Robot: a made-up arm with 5 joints.
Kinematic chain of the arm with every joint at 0, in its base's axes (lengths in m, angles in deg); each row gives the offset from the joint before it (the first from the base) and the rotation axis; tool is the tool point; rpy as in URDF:
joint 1: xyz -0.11 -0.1 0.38 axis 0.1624 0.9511 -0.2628
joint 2: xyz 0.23 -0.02 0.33 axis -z
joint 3: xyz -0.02 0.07 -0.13 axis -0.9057 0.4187 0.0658
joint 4: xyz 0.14 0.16 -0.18 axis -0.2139 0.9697 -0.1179
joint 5: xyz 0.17 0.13 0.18 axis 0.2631 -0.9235 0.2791
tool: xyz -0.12 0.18 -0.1 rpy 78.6 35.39 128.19
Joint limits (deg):
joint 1: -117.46..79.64
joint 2: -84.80..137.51
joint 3: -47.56..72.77
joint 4: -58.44..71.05
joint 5: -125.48..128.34
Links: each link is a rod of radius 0.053 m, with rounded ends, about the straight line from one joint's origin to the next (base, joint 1, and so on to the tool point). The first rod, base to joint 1, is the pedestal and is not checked.
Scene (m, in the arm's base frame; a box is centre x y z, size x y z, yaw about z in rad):
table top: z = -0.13
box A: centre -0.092 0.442 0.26 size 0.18 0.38 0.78 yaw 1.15
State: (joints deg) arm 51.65 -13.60 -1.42 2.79 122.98
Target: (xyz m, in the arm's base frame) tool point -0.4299 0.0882 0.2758
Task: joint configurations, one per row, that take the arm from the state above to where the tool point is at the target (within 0.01 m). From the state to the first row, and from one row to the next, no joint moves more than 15 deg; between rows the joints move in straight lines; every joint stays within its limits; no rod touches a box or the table.
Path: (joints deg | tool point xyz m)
1: 39.95 -27.84 -10.65 -9.46 117.43 | 0.3261 0.4361 0.4692
2: 28.26 -42.08 -19.88 -21.70 111.88 | 0.1669 0.3908 0.7107
3: 16.56 -56.32 -29.10 -33.95 106.32 | -0.0320 0.2796 0.8596
4: 4.87 -70.56 -38.33 -46.19 100.77 | -0.2060 0.1257 0.9214
5: -6.83 -84.80 -47.56 -58.44 95.22 | -0.3184 -0.0377 0.9280
6: -21.10 -73.63 -34.16 -58.44 90.45 | -0.4623 0.0761 0.7571
7: -35.38 -62.46 -20.76 -58.44 85.68 | -0.5016 0.1737 0.5587
8: -49.66 -51.29 -7.36 -58.44 80.91 | -0.4461 0.2510 0.3889
9: -63.93 -40.13 6.04 -58.44 76.14 | -0.3308 0.3064 0.2869
10: -54.24 -51.29 8.86 -50.55 89.19 | -0.3485 0.2657 0.2752
11: -44.55 -62.46 11.68 -42.67 102.24 | -0.3730 0.2160 0.2684
12: -34.87 -73.63 14.50 -34.78 115.29 | -0.4015 0.1567 0.2683
13: -25.18 -84.80 17.32 -26.90 128.34 | -0.4299 0.0882 0.2758

